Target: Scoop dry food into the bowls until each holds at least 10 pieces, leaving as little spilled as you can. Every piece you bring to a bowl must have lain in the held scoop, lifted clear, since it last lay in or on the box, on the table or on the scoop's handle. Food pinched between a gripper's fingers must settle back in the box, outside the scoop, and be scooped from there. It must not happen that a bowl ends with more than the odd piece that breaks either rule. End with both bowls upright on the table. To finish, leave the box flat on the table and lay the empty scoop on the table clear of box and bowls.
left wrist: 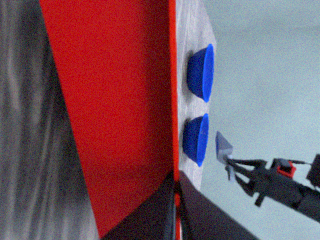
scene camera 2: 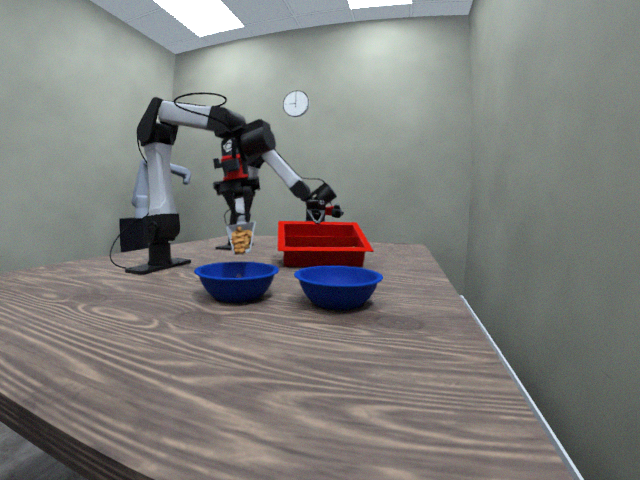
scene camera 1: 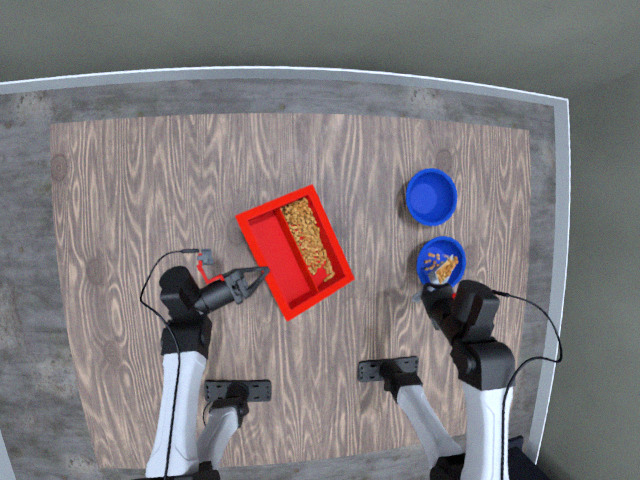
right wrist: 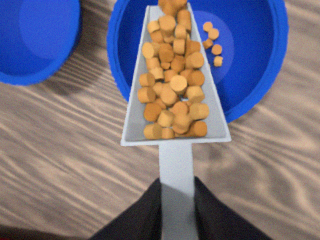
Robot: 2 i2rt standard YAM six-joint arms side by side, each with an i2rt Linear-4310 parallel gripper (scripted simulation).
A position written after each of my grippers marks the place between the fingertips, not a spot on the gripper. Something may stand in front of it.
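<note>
Scene camera 1 gives me the red box (scene camera 1: 295, 290), along with my left gripper (scene camera 1: 268, 268) and my right gripper (scene camera 1: 427, 287). In scene camera 2 I find a blue bowl (scene camera 2: 332, 287) and another blue bowl (scene camera 2: 225, 281), and the same view has the red box (scene camera 2: 300, 241) and my right gripper (scene camera 2: 241, 226). The left wrist view shows my left gripper (left wrist: 176, 178), my right gripper (left wrist: 225, 164) and the red box (left wrist: 119, 78). My right gripper (right wrist: 177, 185) is visible in the right wrist view as well.
</note>
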